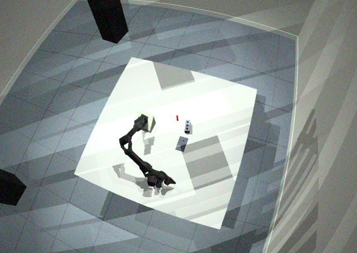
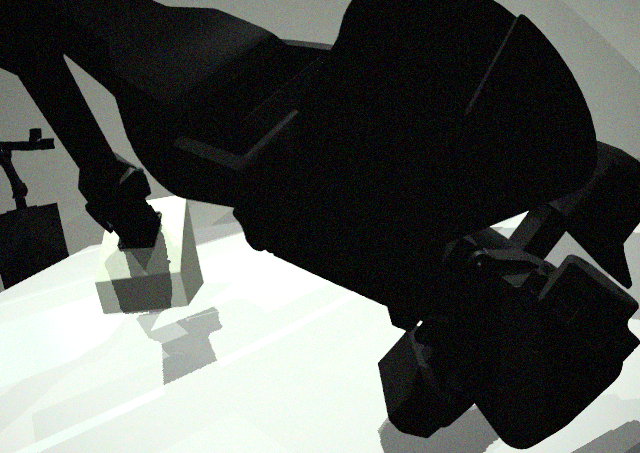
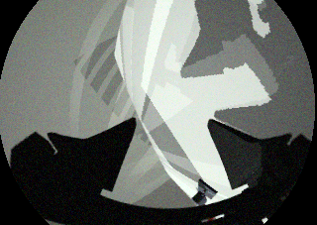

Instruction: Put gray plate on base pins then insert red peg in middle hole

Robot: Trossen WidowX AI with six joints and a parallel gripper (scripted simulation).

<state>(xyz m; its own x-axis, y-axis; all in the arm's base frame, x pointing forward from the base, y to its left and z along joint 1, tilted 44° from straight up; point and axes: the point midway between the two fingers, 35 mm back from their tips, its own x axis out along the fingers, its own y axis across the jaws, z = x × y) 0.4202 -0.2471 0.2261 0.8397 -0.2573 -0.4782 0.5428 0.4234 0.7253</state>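
The gray plate lies 460 mm to the left of my gripper tip, 120 mm behind it and 10 mm below it. Round my gripper tip: red peg: 480 mm to the left, 230 mm behind, 10 mm below; base: 310 mm to the left, 100 mm behind, 40 mm below.
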